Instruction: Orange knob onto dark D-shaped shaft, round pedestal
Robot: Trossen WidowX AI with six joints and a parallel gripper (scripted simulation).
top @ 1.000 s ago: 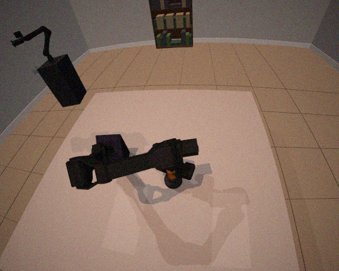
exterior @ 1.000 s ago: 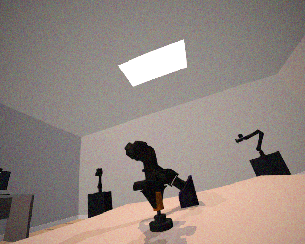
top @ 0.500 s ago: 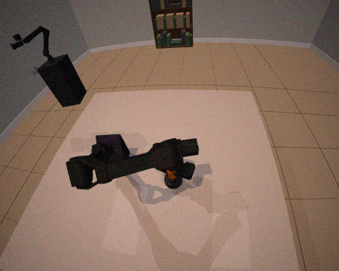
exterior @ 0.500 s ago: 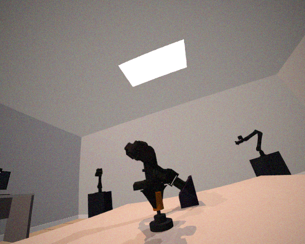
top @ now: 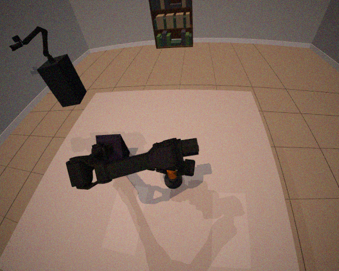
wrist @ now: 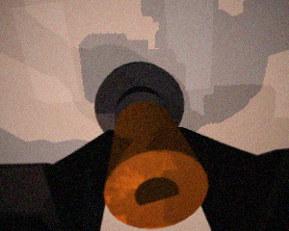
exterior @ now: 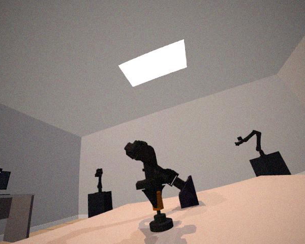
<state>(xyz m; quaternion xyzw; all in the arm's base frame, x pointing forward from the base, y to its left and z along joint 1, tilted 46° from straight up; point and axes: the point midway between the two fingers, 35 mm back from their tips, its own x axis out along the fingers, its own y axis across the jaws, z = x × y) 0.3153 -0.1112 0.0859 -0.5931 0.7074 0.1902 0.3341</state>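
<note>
My gripper tip is 2 cm below the orange knob. The rest, counted from my gripper tip: round pedestal 4 cm below.
</note>
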